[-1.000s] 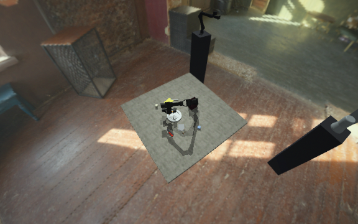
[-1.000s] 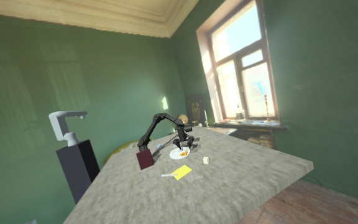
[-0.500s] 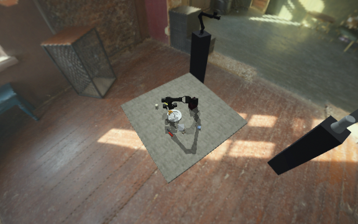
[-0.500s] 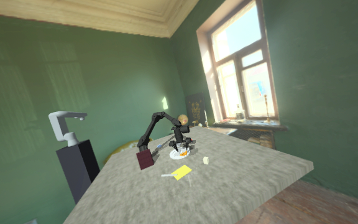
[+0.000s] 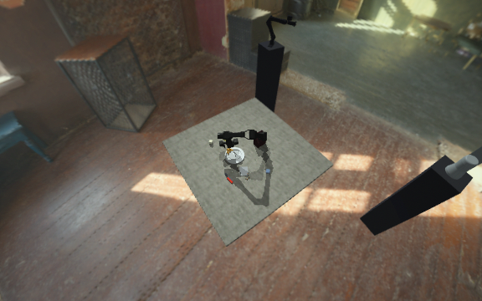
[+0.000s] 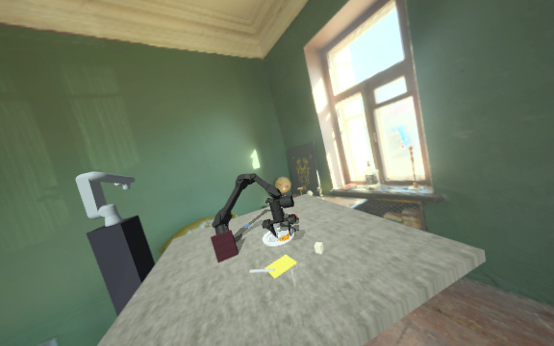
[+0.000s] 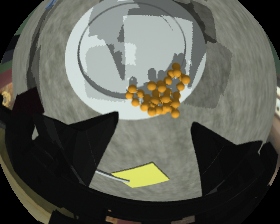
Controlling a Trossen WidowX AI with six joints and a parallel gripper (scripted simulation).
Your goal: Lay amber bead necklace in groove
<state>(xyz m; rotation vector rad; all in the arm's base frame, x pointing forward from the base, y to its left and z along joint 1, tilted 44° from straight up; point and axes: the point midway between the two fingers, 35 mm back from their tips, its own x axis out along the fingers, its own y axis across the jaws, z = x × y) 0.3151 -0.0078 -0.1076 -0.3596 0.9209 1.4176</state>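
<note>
The board lies 2 cm behind my gripper tip, 9 cm to the left of it and 4 cm below it. From my gripper tip the other things lie so: white stick: 15 cm behind, 17 cm to the right, 4 cm below; then small white cube: 13 cm ahead, 18 cm to the right, 2 cm below; then yellow card: 7 cm behind, 18 cm to the right, 4 cm below.
</note>
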